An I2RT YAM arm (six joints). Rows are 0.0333 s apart.
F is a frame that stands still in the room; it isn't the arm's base.
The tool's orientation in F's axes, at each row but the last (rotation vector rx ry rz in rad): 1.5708 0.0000 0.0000; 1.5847 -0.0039 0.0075; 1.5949 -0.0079 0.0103; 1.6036 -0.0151 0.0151; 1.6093 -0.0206 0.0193; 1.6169 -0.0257 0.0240; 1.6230 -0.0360 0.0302; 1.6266 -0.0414 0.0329; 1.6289 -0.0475 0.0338
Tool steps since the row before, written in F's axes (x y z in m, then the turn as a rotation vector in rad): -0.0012 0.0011 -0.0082 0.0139 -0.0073 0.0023; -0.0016 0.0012 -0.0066 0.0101 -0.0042 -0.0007; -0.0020 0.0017 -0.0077 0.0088 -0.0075 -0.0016; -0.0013 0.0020 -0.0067 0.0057 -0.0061 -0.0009; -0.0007 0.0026 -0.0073 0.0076 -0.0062 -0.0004; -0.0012 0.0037 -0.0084 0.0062 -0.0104 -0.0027; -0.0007 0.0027 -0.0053 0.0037 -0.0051 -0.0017; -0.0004 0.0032 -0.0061 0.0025 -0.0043 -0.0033; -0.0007 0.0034 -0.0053 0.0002 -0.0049 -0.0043
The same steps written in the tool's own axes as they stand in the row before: -0.0012 -0.0082 -0.0011 0.0139 0.0023 0.0073; -0.0016 -0.0066 -0.0011 0.0101 -0.0007 0.0042; -0.0021 -0.0077 -0.0015 0.0088 -0.0015 0.0076; -0.0014 -0.0067 -0.0018 0.0057 -0.0008 0.0061; -0.0009 -0.0074 -0.0023 0.0076 -0.0004 0.0062; -0.0015 -0.0085 -0.0033 0.0061 -0.0024 0.0105; -0.0009 -0.0054 -0.0024 0.0037 -0.0016 0.0052; -0.0007 -0.0062 -0.0029 0.0024 -0.0032 0.0045; -0.0010 -0.0054 -0.0031 0.0000 -0.0040 0.0051
